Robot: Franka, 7 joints.
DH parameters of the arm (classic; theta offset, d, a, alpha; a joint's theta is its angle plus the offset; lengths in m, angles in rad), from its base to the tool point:
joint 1: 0 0.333 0 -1.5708
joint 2: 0 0 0 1.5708
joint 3: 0 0.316 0.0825 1.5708
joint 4: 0 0 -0.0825 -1.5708
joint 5: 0 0.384 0 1.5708
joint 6: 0 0 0.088 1.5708
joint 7: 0 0.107 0 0
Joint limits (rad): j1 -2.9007..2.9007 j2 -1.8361..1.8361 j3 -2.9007..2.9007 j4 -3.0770..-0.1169 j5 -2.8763..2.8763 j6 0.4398..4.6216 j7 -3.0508..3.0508
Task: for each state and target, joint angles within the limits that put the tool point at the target. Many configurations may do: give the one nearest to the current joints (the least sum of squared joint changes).
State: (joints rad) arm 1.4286 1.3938 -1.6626 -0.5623 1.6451 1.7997 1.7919
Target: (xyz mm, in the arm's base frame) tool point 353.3 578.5 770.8
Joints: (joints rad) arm 1.5027 0.9134 -1.8581 -0.6333 1.5677 1.5516 1.7919
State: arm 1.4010 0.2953 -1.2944 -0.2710 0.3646 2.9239 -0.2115
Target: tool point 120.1 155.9 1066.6
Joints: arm 1.0924 0.3529 -1.1764 -0.2754 0.6187 3.8968 -0.2115
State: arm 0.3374 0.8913 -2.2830 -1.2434 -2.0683 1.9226 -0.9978
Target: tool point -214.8 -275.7 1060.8
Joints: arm 0.1144 0.2642 -2.5046 -1.1224 -2.0990 1.9926 -0.9978
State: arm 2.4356 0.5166 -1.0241 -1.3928 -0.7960 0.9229 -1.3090
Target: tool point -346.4 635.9 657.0
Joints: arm 2.5877 0.7981 -0.8591 -0.7871 -0.9441 1.6922 -1.3090
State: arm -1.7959 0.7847 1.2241 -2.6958 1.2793 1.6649 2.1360
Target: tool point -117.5 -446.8 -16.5
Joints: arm -2.3916 0.9845 0.3452 -2.0734 1.3531 1.9884 2.1360
